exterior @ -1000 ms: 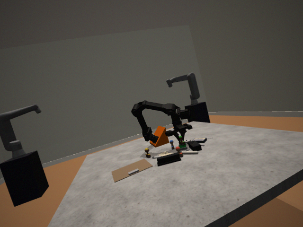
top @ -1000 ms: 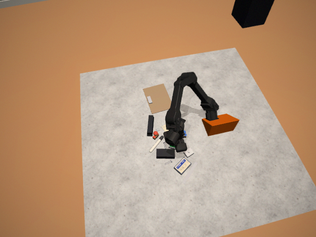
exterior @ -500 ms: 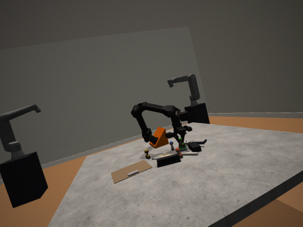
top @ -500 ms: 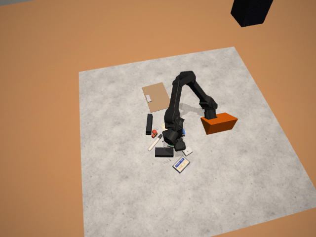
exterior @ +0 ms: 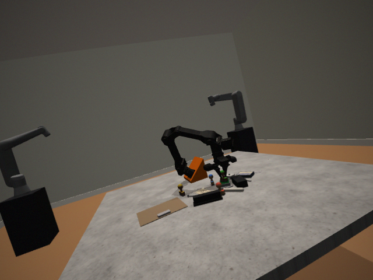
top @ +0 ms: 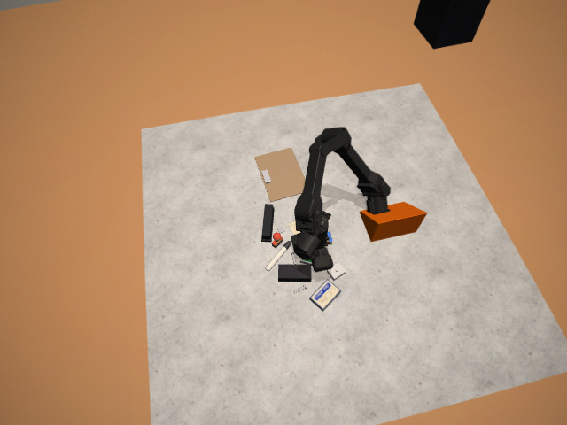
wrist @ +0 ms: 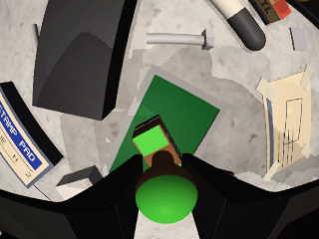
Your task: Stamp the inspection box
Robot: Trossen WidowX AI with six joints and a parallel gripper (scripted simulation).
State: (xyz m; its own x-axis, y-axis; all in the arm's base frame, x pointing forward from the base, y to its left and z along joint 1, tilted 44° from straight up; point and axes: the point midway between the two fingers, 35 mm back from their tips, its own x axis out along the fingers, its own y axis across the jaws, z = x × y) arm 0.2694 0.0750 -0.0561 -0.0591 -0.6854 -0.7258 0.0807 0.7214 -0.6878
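The green-knobbed stamp is right at my gripper tip. The rest, counted from my gripper tip: white block 5 cm behind, 7 cm to the left, 2 cm below; then green ink pad 3 cm below; then blue stamp 6 cm behind, 5 cm to the right, 2 cm below.
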